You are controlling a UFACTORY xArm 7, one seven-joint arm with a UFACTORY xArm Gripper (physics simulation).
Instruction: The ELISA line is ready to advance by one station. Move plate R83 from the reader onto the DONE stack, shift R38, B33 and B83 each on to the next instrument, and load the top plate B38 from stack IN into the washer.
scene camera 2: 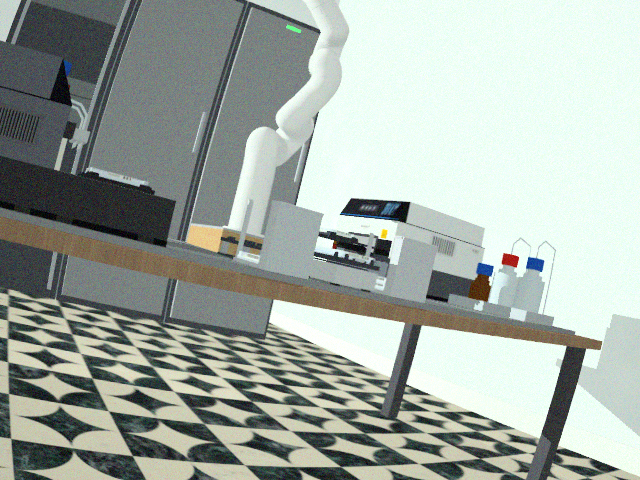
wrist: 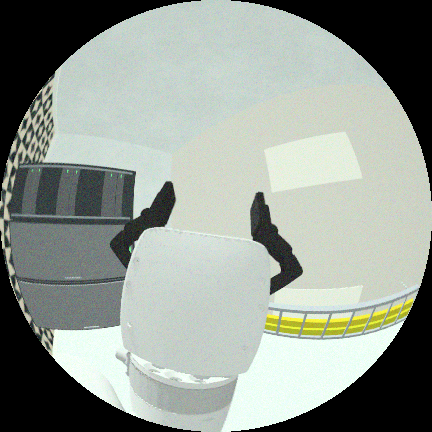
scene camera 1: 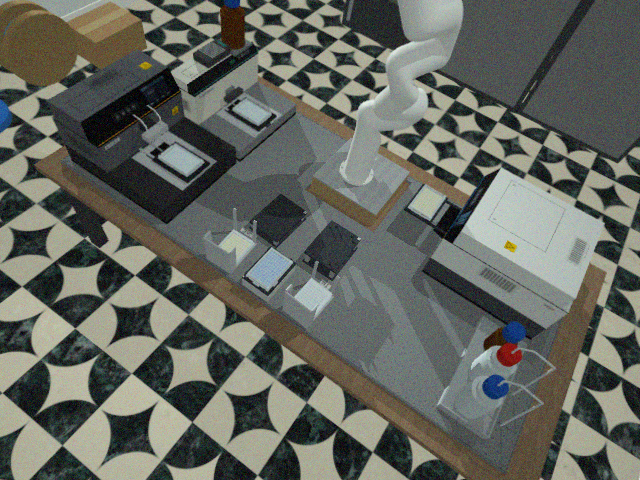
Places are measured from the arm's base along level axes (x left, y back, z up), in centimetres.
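Where they show: gripper, fingertip midpoint: (wrist: 212,194); arm's base, link origin: (scene camera 1: 356,172).
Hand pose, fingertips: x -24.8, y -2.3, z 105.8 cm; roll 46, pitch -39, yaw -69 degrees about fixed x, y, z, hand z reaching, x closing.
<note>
Each offset is from my fingertips to the centre of the thing. "spot": to the spot under its first point.
My gripper (wrist: 212,194) is open and empty, pointing at walls and ceiling; it is out of frame in both scene views. In scene view 1, a pale plate @(dx -18.1, dy -41.6, dz -101.6 cm) (scene camera 1: 181,159) lies on the carrier of the dark instrument with tubes, another plate @(dx -22.0, dy -4.5, dz -104.6 cm) (scene camera 1: 251,112) on the smaller white-and-grey instrument, and a cream plate @(dx +52.7, dy +4.3, dz -98.9 cm) (scene camera 1: 427,202) on the tray beside the large white instrument. Near the front edge are a cream plate @(dx +15.4, dy -50.4, dz -110.5 cm) (scene camera 1: 236,245) in a cornered holder, a bluish plate @(dx +30.6, dy -49.0, dz -105.8 cm) (scene camera 1: 268,269) on a low stand, and white plates or a plate @(dx +45.7, dy -46.9, dz -109.2 cm) (scene camera 1: 312,294) in a second holder. Plate labels are unreadable.
Two dark square pads @(spot: dx +18.7, dy -31.9, dz -107.9 cm) (scene camera 1: 279,218) @(spot: dx +39.7, dy -29.8, dz -106.0 cm) (scene camera 1: 331,249) lie mid-table. The large white instrument @(dx +83.2, dy +7.6, dz -98.5 cm) (scene camera 1: 532,222) (scene camera 2: 444,227) stands right; the dark instrument @(dx -30.9, dy -43.3, dz -98.5 cm) (scene camera 1: 116,111) stands left. Bottles with red @(dx +99.7, dy -27.7, dz -99.6 cm) (scene camera 1: 509,354) (scene camera 2: 510,259) and blue caps stand in a tray at the right corner. Upright posts rise from the plate holders.
</note>
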